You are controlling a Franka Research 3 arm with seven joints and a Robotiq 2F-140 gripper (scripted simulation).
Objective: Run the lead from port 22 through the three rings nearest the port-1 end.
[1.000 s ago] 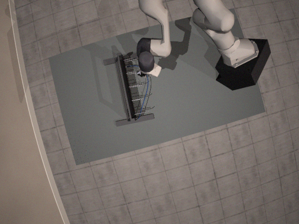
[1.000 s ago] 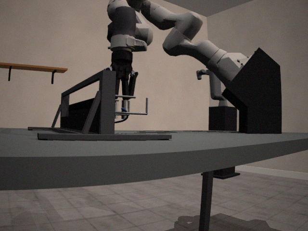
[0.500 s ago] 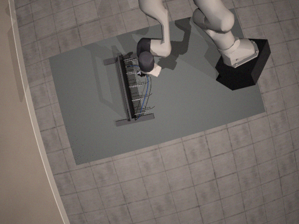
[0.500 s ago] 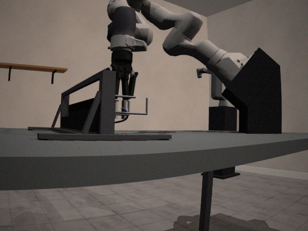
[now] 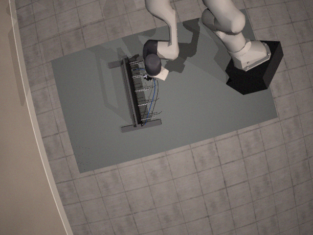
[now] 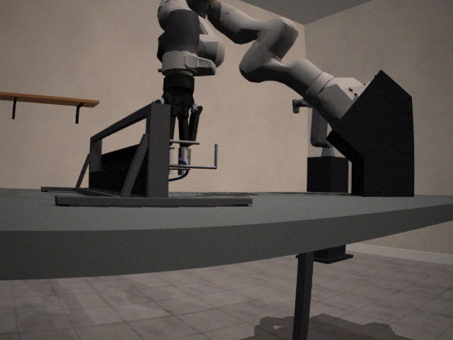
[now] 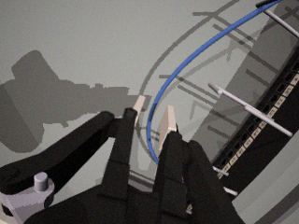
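The rack lies 170 mm ahead of my hand, 50 mm to the left of it and 10 mm below it.
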